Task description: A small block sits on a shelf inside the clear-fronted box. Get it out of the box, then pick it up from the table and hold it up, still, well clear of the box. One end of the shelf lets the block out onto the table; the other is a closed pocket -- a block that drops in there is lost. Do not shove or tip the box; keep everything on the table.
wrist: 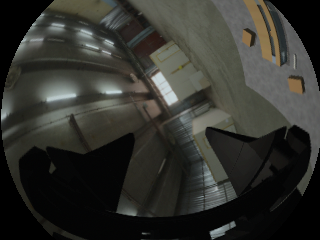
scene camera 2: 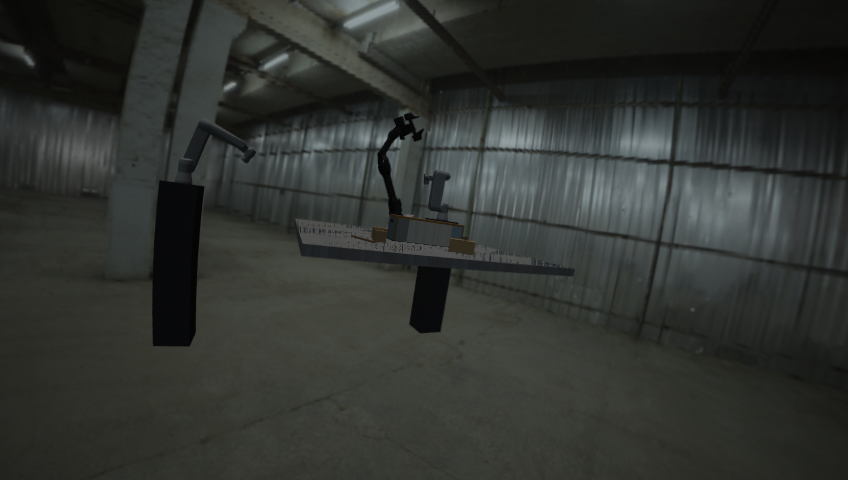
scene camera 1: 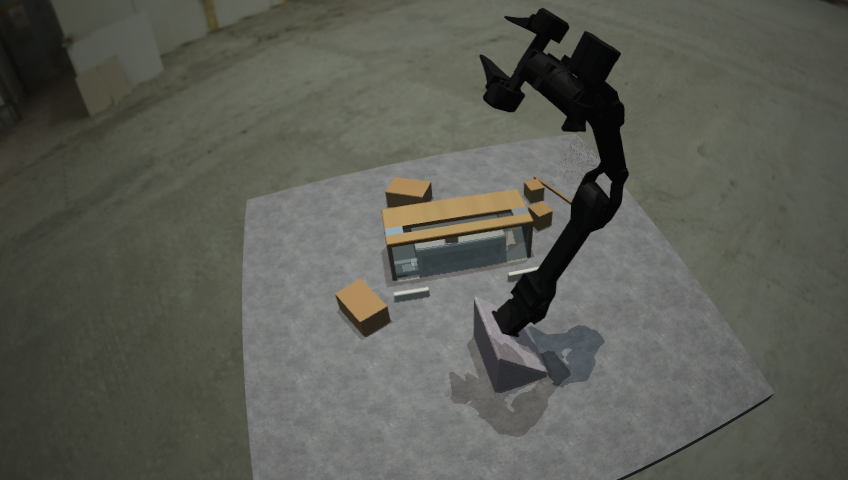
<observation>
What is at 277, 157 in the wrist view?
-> The gripper.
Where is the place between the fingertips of the gripper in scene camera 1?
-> At 493, 36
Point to a clear-fronted box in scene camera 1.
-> At 431, 237
</observation>
